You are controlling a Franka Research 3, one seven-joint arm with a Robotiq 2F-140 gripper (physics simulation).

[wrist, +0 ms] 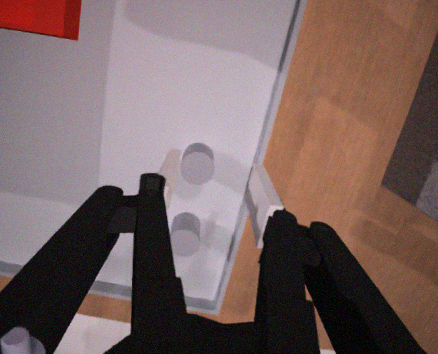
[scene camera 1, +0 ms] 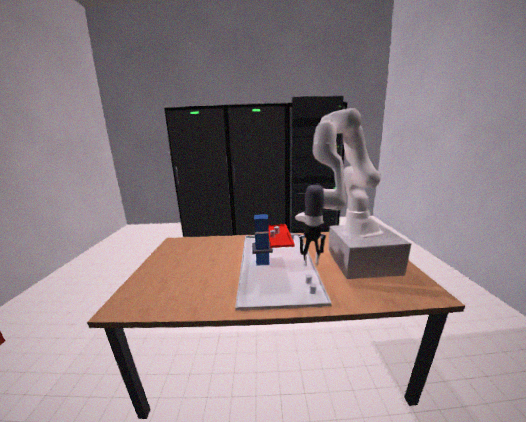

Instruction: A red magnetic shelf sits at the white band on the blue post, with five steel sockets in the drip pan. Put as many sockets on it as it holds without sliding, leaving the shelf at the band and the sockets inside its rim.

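The red shelf (scene camera 1: 285,239) (wrist: 35,14) juts from the right side of the blue post (scene camera 1: 261,225); part of it shows at the top left of the wrist view. Two grey sockets (scene camera 1: 272,233) (scene camera 1: 276,229) stand on the shelf near the post. Two more sockets stand in the drip pan (scene camera 1: 282,306) (wrist: 112,288) near its front right corner: the farther one (scene camera 1: 308,279) (wrist: 197,167) and the nearer one (scene camera 1: 313,289) (wrist: 185,237). My gripper (scene camera 1: 311,263) (wrist: 213,174) is open and empty above them, pointing down. The fifth socket cannot be made out.
A grey collar (scene camera 1: 269,251) rings the lower post. The wooden table (scene camera 1: 190,280) (wrist: 340,75) surrounds the pan. The robot's grey base block (scene camera 1: 375,260) stands to the right of the pan. Black cabinets (scene camera 1: 202,170) stand behind the table.
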